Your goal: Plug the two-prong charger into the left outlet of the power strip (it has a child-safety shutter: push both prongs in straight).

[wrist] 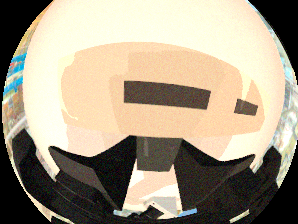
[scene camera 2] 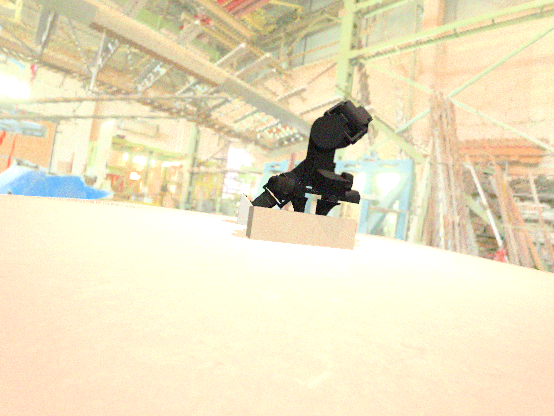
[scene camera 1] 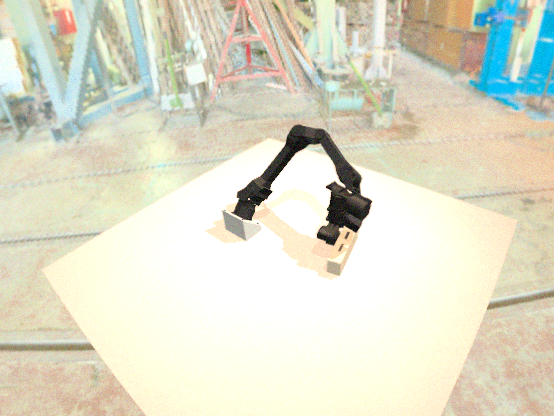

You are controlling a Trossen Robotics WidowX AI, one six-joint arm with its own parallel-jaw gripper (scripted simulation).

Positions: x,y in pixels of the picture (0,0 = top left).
Scene:
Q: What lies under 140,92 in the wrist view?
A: A dark outlet slot.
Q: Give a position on a dark charger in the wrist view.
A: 154,154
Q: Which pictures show my gripper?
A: The wrist view, scene camera 2 and scene camera 1: all of them.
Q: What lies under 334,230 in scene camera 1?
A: My gripper.

